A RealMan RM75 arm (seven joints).
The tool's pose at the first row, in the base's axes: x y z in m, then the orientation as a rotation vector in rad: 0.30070 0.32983 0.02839 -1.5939 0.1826 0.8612
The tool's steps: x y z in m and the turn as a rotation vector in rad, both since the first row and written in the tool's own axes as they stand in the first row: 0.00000 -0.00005 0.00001 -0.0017 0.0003 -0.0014; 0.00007 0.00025 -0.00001 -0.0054 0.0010 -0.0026; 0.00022 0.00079 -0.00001 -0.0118 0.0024 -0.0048; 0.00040 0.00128 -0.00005 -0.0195 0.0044 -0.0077; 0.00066 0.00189 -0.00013 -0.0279 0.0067 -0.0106; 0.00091 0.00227 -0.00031 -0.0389 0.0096 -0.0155; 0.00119 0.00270 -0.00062 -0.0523 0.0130 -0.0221; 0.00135 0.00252 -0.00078 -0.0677 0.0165 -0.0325
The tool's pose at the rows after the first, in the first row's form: 0.30072 0.32985 0.02843 -1.5956 0.1810 0.8602; 0.30061 0.32979 0.02815 -1.5993 0.1790 0.8596; 0.30041 0.32971 0.02763 -1.6058 0.1756 0.8581; 0.30028 0.32962 0.02713 -1.6138 0.1716 0.8559; 0.30015 0.32950 0.02649 -1.6226 0.1674 0.8536; 0.30019 0.32933 0.02603 -1.6340 0.1610 0.8498; 0.30027 0.32905 0.02551 -1.6477 0.1525 0.8447; 0.30055 0.32900 0.02555 -1.6632 0.1401 0.8369
